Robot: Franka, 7 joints.
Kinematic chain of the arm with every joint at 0, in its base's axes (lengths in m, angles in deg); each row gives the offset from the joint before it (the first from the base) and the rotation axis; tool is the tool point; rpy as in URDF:
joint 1: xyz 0 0 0.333 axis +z
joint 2: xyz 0 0 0 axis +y
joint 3: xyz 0 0 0.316 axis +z
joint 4: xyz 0.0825 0 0 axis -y
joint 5: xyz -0.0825 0 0.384 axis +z
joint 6: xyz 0 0 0 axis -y
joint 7: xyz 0.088 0 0 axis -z
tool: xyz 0 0 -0.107 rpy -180 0 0
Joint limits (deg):
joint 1: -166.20..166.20
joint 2: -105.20..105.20
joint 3: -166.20..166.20
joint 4: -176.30..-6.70
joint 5: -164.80..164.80
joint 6: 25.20..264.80
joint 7: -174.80..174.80
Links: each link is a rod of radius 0.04 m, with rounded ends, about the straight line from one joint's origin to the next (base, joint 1, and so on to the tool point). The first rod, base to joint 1, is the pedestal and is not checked.
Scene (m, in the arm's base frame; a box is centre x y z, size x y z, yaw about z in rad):
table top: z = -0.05
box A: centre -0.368 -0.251 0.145 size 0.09 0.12 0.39 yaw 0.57
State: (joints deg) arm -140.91 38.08 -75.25 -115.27 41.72 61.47 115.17
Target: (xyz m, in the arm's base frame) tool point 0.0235 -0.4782 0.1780
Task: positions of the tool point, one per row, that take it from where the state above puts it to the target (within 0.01 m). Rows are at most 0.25 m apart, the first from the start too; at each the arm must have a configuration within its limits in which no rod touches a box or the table.
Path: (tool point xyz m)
1: -0.5304 0.0654 0.3132
2: -0.5899 -0.0566 0.3603
3: -0.6065 -0.1771 0.4371
4: -0.4941 -0.3629 0.3582
5: -0.3267 -0.4774 0.2841
6: -0.1427 -0.5122 0.2225
7: 0.0235 -0.4782 0.1780

